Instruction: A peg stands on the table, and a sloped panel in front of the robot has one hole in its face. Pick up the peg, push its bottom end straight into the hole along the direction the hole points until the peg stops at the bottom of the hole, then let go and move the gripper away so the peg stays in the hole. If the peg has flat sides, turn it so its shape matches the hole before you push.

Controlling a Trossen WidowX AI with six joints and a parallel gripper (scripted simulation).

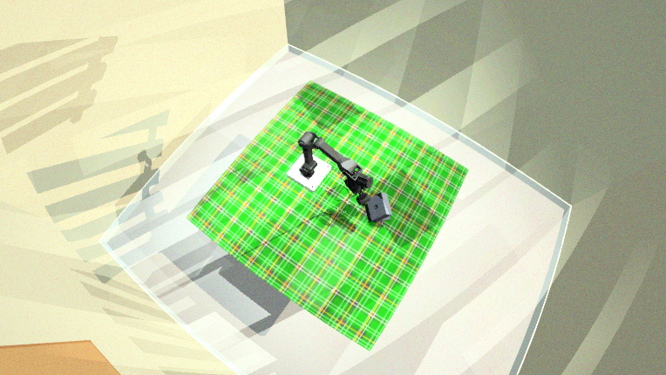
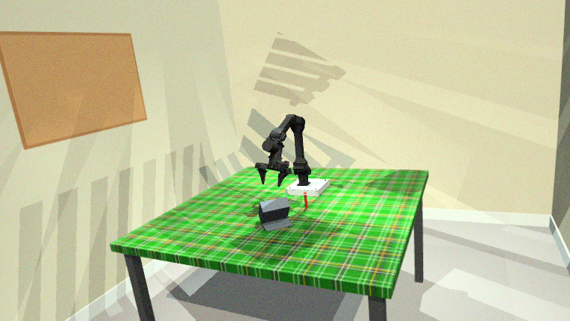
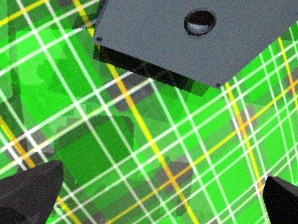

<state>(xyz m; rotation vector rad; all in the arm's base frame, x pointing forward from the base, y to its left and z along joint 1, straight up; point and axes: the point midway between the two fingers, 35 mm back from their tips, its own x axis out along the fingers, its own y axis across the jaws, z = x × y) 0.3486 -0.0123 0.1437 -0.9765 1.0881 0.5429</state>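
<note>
The red peg lies 130 mm to the left of my gripper tip, 110 mm behind it and 90 mm below it. Round my gripper tip: grey sloped panel: 110 mm ahead, 80 mm below, 60 mm to the left.
</note>
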